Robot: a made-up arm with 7 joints.
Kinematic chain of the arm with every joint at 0, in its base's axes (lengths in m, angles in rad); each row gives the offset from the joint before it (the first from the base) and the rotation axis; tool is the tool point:
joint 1: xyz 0 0 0.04 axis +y
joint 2: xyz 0 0.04 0.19 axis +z
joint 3: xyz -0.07 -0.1 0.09 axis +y
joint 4: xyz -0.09 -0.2 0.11 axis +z
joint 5: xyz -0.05 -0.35 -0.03 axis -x
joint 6: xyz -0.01 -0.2 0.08 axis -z
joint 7: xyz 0 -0.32 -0.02 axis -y
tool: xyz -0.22 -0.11 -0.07
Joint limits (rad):
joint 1: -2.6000..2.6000
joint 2: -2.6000..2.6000
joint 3: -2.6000..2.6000
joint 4: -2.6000..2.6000
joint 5: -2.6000..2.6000
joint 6: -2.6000..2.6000
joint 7: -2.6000..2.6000
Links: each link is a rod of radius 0.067 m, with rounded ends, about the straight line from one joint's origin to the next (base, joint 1, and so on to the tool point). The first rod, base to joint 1, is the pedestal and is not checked.
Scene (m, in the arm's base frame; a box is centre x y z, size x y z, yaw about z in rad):
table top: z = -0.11
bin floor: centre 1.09 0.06 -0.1 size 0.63 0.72 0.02 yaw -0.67
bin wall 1: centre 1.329 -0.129 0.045 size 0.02 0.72 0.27 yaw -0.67
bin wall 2: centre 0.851 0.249 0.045 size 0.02 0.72 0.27 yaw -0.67
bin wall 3: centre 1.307 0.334 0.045 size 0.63 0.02 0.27 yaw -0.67
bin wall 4: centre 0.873 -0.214 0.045 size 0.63 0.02 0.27 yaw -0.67
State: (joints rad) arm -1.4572 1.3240 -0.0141 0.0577 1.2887 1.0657 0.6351
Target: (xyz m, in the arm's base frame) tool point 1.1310 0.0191 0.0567
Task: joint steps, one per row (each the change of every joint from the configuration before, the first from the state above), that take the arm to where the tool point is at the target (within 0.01 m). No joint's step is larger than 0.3 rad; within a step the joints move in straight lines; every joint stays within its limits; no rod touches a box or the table.
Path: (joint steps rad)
1: 0.2495 0.1324 -0.1186 0.0027 -0.0662 0.0183 0.0143
2: 0.2496 0.1324 -0.1187 0.0028 -0.0661 0.0182 0.0144
3: 0.2495 0.1323 -0.1186 0.0027 -0.0662 0.0183 0.0143
4: 0.2495 0.1324 -0.1186 0.0028 -0.0662 0.0183 0.0143
5: 0.2495 0.1324 -0.1187 0.0027 -0.0661 0.0183 0.0144
6: 0.2496 0.1324 -0.1186 0.0028 -0.0662 0.0182 0.0143

